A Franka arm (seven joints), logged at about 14 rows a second.
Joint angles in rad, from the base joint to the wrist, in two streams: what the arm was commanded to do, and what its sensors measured. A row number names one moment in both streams.
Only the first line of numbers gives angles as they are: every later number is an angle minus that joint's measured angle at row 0.
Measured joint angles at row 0: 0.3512 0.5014 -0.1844 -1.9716 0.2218 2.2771 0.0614
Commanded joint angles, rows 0 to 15: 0.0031 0.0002 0.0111 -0.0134 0.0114 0.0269 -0.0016; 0.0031 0.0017 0.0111 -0.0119 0.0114 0.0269 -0.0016; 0.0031 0.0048 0.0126 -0.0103 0.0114 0.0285 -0.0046; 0.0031 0.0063 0.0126 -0.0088 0.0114 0.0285 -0.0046; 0.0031 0.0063 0.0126 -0.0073 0.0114 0.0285 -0.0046; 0.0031 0.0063 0.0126 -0.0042 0.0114 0.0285 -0.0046; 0.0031 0.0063 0.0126 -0.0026 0.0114 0.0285 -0.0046; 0.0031 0.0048 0.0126 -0.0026 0.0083 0.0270 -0.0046; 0.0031 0.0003 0.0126 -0.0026 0.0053 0.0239 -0.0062; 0.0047 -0.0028 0.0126 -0.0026 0.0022 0.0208 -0.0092; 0.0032 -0.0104 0.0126 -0.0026 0.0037 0.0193 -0.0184; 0.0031 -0.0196 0.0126 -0.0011 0.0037 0.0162 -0.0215; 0.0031 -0.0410 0.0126 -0.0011 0.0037 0.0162 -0.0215; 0.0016 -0.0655 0.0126 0.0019 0.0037 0.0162 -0.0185; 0.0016 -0.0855 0.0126 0.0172 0.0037 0.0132 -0.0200; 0.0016 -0.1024 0.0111 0.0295 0.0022 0.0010 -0.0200
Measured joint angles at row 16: 0.0045 -0.0454 0.0080 0.0257 -0.0003 0.0214 -0.0061
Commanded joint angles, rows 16 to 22: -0.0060 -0.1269 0.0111 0.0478 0.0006 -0.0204 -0.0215; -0.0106 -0.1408 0.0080 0.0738 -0.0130 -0.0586 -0.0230; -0.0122 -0.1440 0.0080 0.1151 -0.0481 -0.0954 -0.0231; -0.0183 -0.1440 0.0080 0.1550 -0.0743 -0.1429 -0.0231; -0.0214 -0.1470 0.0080 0.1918 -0.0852 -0.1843 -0.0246; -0.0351 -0.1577 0.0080 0.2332 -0.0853 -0.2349 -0.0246; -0.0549 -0.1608 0.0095 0.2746 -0.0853 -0.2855 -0.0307
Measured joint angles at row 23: -0.0158 -0.1572 -0.0001 0.1916 -0.0725 -0.1900 -0.0091
